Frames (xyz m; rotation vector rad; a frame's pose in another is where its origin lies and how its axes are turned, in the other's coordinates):
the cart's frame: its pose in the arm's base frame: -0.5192 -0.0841 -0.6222 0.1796 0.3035 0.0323
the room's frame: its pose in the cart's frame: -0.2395 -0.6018 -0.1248 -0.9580 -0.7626 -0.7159
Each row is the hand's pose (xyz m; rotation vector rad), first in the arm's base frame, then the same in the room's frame.
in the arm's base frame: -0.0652 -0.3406 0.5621 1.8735 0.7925 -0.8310
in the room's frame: 1.2215 -0.1473 0.9502 1.9768 2.1091 -0.5475
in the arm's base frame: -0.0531 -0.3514 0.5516 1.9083 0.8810 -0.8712
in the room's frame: 1.2278 -0.1391 0.9339 1.9463 2.2214 -0.5788
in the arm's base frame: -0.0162 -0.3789 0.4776 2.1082 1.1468 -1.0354
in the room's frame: 1.2214 -0.0871 0.8643 -1.6976 -2.3424 0.7157
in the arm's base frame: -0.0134 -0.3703 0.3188 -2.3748 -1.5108 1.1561
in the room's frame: 1.1293 0.0106 0.7790 -1.0890 -2.0096 0.7562
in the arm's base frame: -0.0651 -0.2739 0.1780 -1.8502 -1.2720 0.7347
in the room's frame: 0.9801 0.1083 0.7816 -0.5905 -1.5036 0.6717
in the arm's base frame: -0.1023 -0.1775 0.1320 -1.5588 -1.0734 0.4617
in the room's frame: 0.8967 0.1605 0.8374 -0.3501 -1.1453 0.5861
